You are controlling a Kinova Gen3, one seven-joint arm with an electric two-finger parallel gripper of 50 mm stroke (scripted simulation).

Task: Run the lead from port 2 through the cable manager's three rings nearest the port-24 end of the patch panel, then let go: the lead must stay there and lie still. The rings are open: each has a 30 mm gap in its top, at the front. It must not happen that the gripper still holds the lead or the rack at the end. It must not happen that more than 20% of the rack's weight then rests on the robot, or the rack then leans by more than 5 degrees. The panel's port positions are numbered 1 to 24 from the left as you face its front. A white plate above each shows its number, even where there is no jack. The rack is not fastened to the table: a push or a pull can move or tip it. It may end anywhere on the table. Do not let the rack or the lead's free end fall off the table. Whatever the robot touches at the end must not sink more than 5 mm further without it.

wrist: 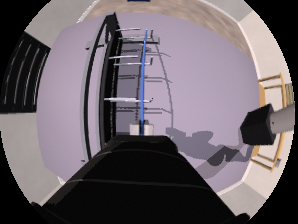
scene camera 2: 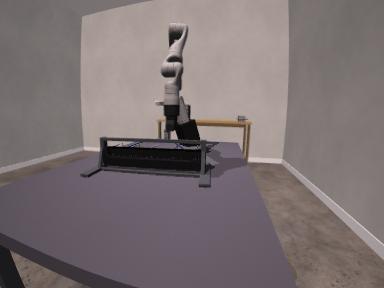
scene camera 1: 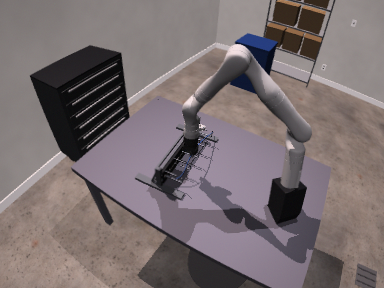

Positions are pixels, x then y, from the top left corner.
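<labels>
There is a black rack in this scene, and I can see it in scene camera 1, in the wrist view and in scene camera 2 [184, 162]. On the black rack, [scene camera 1: 180, 150] and [wrist: 105, 111] are the same spot.
</labels>
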